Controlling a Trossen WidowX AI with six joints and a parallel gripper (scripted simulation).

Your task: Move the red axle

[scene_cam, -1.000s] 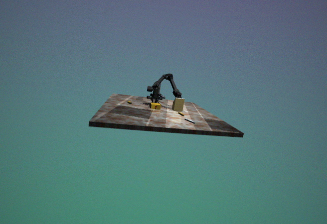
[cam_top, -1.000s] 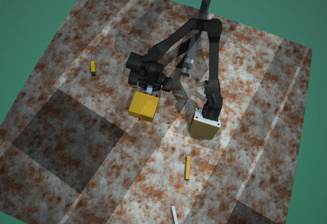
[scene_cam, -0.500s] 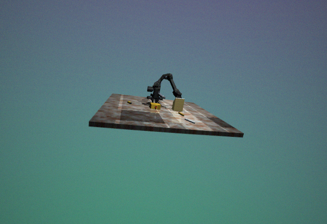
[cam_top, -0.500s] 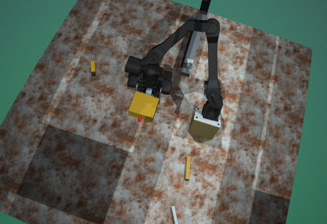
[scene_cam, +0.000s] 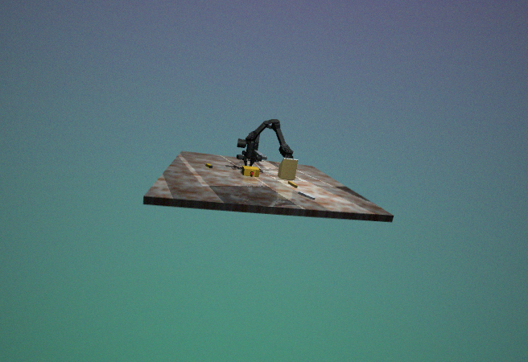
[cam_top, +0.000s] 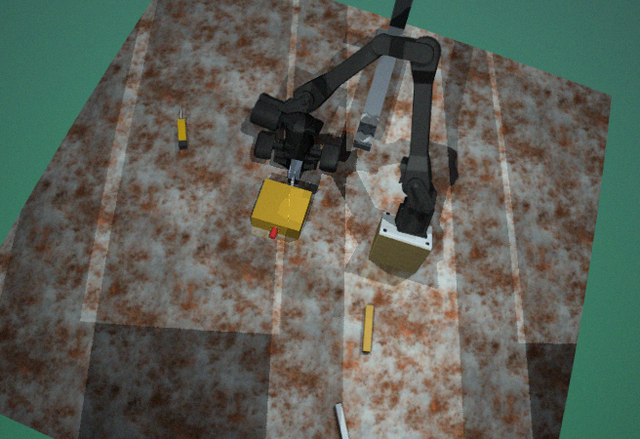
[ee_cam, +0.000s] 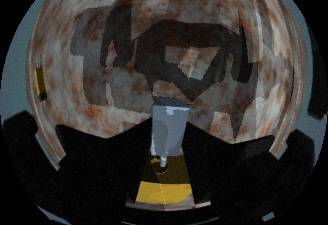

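The yellow beam is 1 cm ahead of my gripper tip, 11 cm to the left of it and 1 cm above it. Also, from my gripper tip: grey bar: 22 cm behind, 56 cm to the left, 1 cm below.
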